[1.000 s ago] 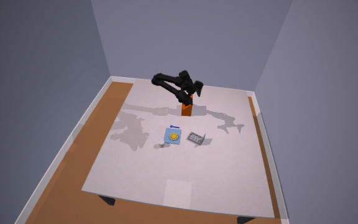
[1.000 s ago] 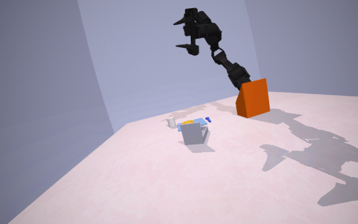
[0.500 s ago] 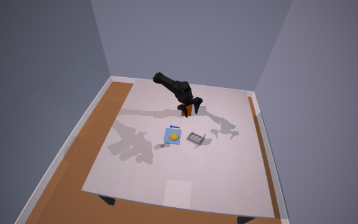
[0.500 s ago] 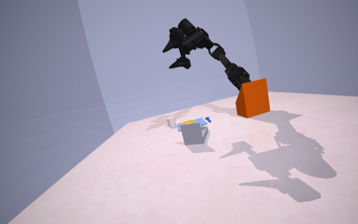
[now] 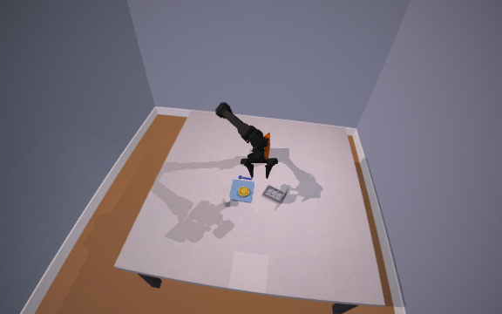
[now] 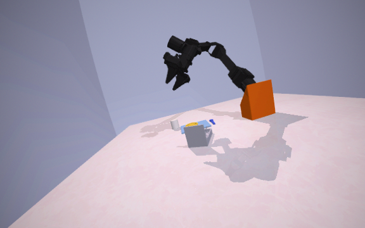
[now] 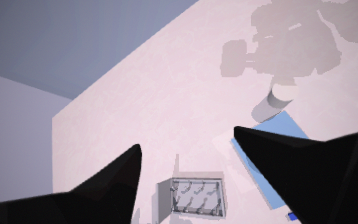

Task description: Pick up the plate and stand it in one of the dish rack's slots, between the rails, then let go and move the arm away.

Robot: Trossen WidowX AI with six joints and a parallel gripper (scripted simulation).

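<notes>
The yellow plate lies 50 mm behind my gripper tip, 90 mm to the right of it and 220 mm below it. The rest, counted from my gripper tip: blue spoon: 160 mm behind, 110 mm to the right, 230 mm below; grey dish rack: 80 mm behind, 90 mm to the left, 210 mm below.
</notes>
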